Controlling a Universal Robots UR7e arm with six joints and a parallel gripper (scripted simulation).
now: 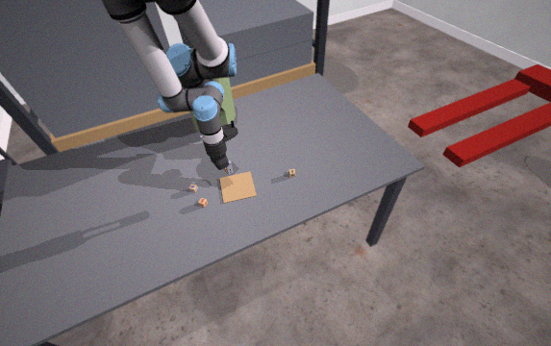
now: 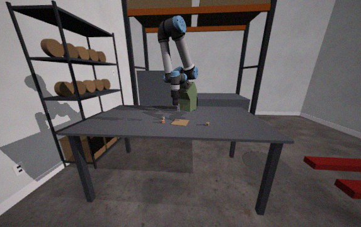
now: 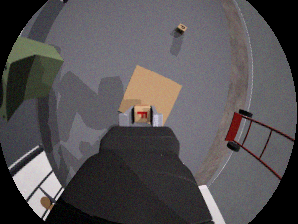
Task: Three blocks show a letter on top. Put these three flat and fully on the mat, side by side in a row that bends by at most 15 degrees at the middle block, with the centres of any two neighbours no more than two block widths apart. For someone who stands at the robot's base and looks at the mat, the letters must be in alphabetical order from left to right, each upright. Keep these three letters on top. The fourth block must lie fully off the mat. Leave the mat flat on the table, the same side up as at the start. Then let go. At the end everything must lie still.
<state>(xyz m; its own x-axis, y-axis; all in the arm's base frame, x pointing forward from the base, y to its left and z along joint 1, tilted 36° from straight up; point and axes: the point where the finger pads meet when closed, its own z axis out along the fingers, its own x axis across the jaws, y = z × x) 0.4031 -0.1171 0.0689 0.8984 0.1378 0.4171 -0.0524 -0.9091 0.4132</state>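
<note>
Right now the tan mat is 2 cm ahead of my hand, 2 cm to the left of it and 12 cm below it.
</note>
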